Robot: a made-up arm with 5 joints. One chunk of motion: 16 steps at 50 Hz.
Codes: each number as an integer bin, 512 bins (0 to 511) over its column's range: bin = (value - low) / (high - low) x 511, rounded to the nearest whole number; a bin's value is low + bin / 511 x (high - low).
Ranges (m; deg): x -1.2..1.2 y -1.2..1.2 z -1.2..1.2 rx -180..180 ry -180..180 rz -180..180
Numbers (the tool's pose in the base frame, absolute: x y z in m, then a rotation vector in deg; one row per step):
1: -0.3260 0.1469 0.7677 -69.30 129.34 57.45
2: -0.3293 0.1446 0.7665 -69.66 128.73 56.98
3: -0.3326 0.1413 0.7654 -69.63 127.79 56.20
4: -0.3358 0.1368 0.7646 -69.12 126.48 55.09
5: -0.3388 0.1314 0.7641 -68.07 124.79 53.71
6: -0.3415 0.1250 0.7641 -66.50 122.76 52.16
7: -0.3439 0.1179 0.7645 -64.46 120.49 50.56
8: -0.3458 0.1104 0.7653 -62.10 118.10 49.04
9: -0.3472 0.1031 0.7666 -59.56 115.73 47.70
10: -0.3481 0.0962 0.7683 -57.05 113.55 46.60
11: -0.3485 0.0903 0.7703 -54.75 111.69 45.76
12: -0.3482 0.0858 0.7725 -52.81 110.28 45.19
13: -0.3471 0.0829 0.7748 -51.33 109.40 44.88
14: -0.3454 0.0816 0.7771 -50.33 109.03 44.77
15: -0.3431 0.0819 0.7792 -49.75 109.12 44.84
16: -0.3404 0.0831 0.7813 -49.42 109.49 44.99
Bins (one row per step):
1: 186 287 419 157 439 337
2: 185 286 419 157 438 336
3: 185 286 418 157 437 335
4: 184 285 418 157 435 334
5: 183 283 418 159 433 332
6: 183 282 418 161 430 330
7: 182 281 418 164 427 327
8: 182 279 418 167 423 325
9: 182 277 419 171 420 323
10: 181 276 419 175 417 322
11: 181 275 420 178 414 320
12: 181 274 420 181 412 320
13: 182 273 420 183 411 319
14: 182 273 421 184 410 319
15: 182 273 421 185 410 319
16: 183 273 422 185 411 319

